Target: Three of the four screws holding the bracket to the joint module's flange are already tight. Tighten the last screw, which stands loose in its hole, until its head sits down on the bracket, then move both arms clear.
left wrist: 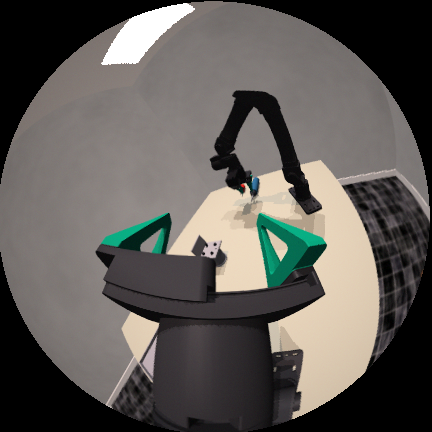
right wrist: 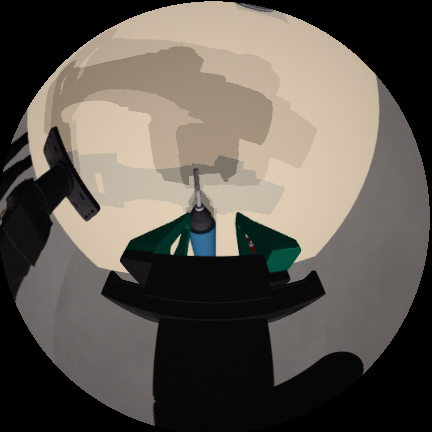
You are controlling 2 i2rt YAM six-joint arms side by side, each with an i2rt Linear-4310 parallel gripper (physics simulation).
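Places are measured from the left arm's base along level axes (x ahead, y left, z up), in metres.
Pixels of known places: left gripper, fingertip midpoint: (left wrist: 213, 217); right gripper, fingertip midpoint: (left wrist: 247, 192) (right wrist: 212, 216); right arm's base, link origin: (left wrist: 303, 197) (right wrist: 66, 175).
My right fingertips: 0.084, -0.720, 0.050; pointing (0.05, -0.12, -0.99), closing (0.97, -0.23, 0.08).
Behind a point stands the place of what it marks, as x, y, z.
The pale bracket (left wrist: 212, 248) {0.208, -0.398, 0.066} sits on the dark round joint module (left wrist: 221, 258) {0.196, -0.384, 0.021} in the left wrist view, between and beyond the fingers; dark spots show on its face, too small to tell the loose screw. My left gripper (left wrist: 213, 217) {0.046, -0.253, 0.263} is wide open and empty. My right gripper (right wrist: 212, 216) {0.084, -0.720, 0.050} is partly open around a blue screwdriver (right wrist: 203, 242) {0.059, -0.770, 0.041} (left wrist: 255, 185) {0.037, -0.789, 0.034}, whose handle is close to the left finger; its bit points away from the gripper. A small red screwdriver (right wrist: 251, 244) {0.133, -0.832, 0.022} (left wrist: 242, 186) {0.120, -0.868, 0.026} shows partly through the right finger's opening, outside the grip.
The right arm (left wrist: 256, 99) {-0.115, -0.553, 0.393} arches over the far end of the table (left wrist: 340, 280) {-0.139, -0.232, 0.000}. Its base plate (right wrist: 75, 180) {-0.116, -0.610, 0.010} is at the left in the right wrist view. A dark slotted plate (left wrist: 292, 360) {-0.015, -0.075, 0.010} is at the lower right in the left wrist view.
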